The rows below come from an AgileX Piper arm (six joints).
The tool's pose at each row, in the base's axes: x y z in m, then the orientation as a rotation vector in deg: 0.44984, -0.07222, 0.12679, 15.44, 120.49, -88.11; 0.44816, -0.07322, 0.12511, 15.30, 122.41, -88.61; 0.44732, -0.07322, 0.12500, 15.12, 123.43, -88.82; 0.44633, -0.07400, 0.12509, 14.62, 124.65, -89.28; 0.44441, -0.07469, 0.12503, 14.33, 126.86, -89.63; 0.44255, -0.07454, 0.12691, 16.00, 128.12, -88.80; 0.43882, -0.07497, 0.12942, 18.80, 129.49, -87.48; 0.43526, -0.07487, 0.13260, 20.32, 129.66, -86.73; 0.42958, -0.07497, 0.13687, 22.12, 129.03, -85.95
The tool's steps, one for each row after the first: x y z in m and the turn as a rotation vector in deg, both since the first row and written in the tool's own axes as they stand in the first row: 0.00242, 0.00030, 0.00082, -0.39, 1.46, -1.18; 0.00319, 0.00002, 0.00061, -0.64, 2.16, -1.84; 0.00409, -0.00076, 0.00103, -0.88, 2.94, -2.87; 0.00584, -0.00180, 0.00113, -1.46, 4.49, -4.19; 0.00643, -0.00414, 0.00004, -2.06, 5.94, -3.54; 0.00836, -0.00803, -0.00120, -2.76, 7.87, -2.17; 0.00973, -0.01223, -0.00303, -2.97, 8.52, -1.16; 0.01236, -0.01834, -0.00552, -2.89, 8.74, 0.38
